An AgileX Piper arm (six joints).
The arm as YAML. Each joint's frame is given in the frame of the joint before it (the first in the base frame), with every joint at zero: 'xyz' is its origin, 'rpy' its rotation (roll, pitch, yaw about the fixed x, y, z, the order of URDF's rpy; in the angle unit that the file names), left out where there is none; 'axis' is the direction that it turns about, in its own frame. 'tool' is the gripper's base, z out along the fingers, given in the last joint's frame.
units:
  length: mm
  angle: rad
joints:
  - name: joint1
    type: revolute
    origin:
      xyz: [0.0, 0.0, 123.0]
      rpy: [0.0, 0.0, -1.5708]
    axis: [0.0, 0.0, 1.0]
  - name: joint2
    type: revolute
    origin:
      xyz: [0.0, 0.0, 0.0]
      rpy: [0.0, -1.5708, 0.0]
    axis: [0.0, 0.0, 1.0]
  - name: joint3
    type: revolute
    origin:
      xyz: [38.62, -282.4, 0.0]
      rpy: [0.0, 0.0, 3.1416]
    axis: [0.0, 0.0, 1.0]
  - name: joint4
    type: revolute
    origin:
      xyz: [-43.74, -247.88, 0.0]
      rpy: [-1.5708, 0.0, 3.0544]
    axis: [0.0, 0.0, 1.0]
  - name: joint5
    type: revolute
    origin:
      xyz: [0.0, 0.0, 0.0]
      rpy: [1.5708, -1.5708, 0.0]
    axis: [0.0, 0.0, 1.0]
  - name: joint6
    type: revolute
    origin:
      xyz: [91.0, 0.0, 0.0]
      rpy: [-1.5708, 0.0, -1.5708]
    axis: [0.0, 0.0, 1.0]
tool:
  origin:
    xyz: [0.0, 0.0, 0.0]
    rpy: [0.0, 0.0, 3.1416]
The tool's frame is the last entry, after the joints.
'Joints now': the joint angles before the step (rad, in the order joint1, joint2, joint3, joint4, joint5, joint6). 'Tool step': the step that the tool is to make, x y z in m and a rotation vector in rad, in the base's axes. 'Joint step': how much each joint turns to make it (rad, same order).
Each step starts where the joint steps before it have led.
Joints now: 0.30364, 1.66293, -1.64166, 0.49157, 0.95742, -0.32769
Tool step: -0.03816, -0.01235, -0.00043, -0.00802, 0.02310, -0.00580
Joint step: -0.00002, -0.14059, 0.16197, -0.00564, 0.00001, 0.00795
